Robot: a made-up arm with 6 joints. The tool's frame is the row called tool.
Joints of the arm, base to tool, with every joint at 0 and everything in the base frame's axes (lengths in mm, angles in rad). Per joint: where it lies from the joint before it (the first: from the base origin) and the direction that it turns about. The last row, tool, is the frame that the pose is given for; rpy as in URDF.
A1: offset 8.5 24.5 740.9 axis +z
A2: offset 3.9 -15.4 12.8 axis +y
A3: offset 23 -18.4 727.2 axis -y
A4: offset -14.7 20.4 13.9 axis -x
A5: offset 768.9 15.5 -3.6 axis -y
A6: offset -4.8 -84.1 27 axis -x
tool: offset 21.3 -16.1 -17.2 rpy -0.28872 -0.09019 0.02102
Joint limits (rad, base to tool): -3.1..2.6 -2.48..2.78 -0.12..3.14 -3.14..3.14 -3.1..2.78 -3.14..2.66
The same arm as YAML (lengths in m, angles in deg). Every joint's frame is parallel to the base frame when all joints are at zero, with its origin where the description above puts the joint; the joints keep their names.
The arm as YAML. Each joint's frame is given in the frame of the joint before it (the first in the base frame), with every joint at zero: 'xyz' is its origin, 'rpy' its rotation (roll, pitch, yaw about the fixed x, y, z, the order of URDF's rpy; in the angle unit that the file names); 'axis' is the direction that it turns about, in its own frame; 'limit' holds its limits. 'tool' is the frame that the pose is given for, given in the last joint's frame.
units:
  length: m
  angle: deg
joints:
  - name: A1
    type: revolute
    origin:
      xyz: [0.0085, 0.0245, 0.7409]
      rpy: [0.0, 0.0, 0.0]
    axis: [0.0, 0.0, 1.0]
    limit:
      lower: -177.62
      upper: 148.97
  - name: A2
    type: revolute
    origin:
      xyz: [0.0039, -0.0154, 0.0128]
      rpy: [0.0, 0.0, 0.0]
    axis: [0.0, 1.0, 0.0]
    limit:
      lower: -142.09
      upper: 159.28
  - name: A3
    type: revolute
    origin:
      xyz: [0.023, -0.0184, 0.7272]
      rpy: [0.0, 0.0, 0.0]
    axis: [0.0, -1.0, 0.0]
    limit:
      lower: -6.88
      upper: 179.91
  - name: A4
    type: revolute
    origin:
      xyz: [-0.0147, 0.0204, 0.0139]
      rpy: [0.0, 0.0, 0.0]
    axis: [-1.0, 0.0, 0.0]
    limit:
      lower: -179.91
      upper: 179.91
  - name: A5
    type: revolute
    origin:
      xyz: [0.7689, 0.0155, -0.0036]
      rpy: [0.0, 0.0, 0.0]
    axis: [0.0, -1.0, 0.0]
    limit:
      lower: -177.62
      upper: 159.28
  - name: A6
    type: revolute
    origin:
      xyz: [-0.0048, -0.0841, 0.027]
      rpy: [0.0, 0.0, 0.0]
    axis: [-1.0, 0.0, 0.0]
    limit:
      lower: -179.91
      upper: 152.41
tool:
  origin:
    xyz: [0.0213, -0.0161, -0.0172]
    rpy: [-16.54, -5.17, 1.2]

